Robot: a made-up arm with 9 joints.
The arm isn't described. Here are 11 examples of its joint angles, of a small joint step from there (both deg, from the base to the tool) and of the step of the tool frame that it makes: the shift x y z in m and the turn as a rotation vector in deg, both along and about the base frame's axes.
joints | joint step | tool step
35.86 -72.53 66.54 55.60 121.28 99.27 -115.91 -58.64 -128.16 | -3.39 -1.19 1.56 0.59 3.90 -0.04 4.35 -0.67 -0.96 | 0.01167 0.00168 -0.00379 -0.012 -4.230 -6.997
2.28 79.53 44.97 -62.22 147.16 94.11 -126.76 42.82 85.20 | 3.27 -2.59 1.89 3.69 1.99 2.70 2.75 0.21 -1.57 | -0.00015 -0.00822 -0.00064 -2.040 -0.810 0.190
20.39 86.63 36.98 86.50 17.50 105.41 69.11 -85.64 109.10 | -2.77 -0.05 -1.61 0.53 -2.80 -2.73 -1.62 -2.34 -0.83 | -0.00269 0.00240 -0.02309 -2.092 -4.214 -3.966
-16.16 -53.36 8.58 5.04 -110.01 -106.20 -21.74 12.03 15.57 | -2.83 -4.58 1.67 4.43 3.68 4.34 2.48 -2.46 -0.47 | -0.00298 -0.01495 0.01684 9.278 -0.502 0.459
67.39 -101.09 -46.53 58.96 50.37 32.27 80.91 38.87 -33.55 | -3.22 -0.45 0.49 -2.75 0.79 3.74 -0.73 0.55 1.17 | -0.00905 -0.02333 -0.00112 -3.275 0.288 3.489
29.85 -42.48 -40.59 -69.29 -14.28 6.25 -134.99 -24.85 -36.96 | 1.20 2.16 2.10 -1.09 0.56 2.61 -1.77 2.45 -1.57 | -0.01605 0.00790 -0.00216 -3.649 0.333 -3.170
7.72 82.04 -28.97 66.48 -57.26 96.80 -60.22 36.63 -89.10 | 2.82 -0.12 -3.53 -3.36 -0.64 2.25 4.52 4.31 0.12 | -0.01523 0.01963 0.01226 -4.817 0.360 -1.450
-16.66 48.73 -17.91 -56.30 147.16 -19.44 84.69 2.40 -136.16 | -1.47 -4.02 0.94 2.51 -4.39 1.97 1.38 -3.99 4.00 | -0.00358 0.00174 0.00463 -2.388 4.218 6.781
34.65 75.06 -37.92 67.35 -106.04 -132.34 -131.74 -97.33 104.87 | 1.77 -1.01 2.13 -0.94 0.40 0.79 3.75 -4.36 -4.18 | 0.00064 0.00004 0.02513 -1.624 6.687 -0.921
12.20 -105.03 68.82 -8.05 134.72 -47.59 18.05 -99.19 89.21 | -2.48 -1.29 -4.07 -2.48 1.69 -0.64 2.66 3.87 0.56 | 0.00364 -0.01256 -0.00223 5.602 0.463 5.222
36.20 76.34 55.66 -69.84 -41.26 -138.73 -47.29 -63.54 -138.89 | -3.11 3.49 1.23 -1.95 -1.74 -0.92 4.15 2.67 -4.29 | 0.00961 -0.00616 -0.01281 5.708 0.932 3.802
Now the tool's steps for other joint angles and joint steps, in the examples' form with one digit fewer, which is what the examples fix.
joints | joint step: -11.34 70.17 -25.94 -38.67 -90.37 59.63 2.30 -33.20 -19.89 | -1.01 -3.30 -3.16 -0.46 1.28 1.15 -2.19 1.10 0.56
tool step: -0.0248 0.0130 0.0221 -1.23 5.30 -3.12
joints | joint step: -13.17 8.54 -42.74 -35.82 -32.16 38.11 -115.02 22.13 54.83 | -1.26 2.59 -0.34 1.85 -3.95 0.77 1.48 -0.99 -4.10
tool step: -0.0165 0.0001 -0.0150 -0.92 0.11 -2.40
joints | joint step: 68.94 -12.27 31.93 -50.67 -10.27 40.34 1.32 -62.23 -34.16 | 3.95 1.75 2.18 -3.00 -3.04 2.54 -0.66 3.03 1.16
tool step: -0.0011 0.0078 0.0011 -2.86 -0.80 -6.43
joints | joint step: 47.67 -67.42 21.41 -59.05 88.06 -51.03 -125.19 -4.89 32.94 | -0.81 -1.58 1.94 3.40 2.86 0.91 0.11 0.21 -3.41
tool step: -0.0141 -0.0033 -0.0053 0.99 -4.01 1.36
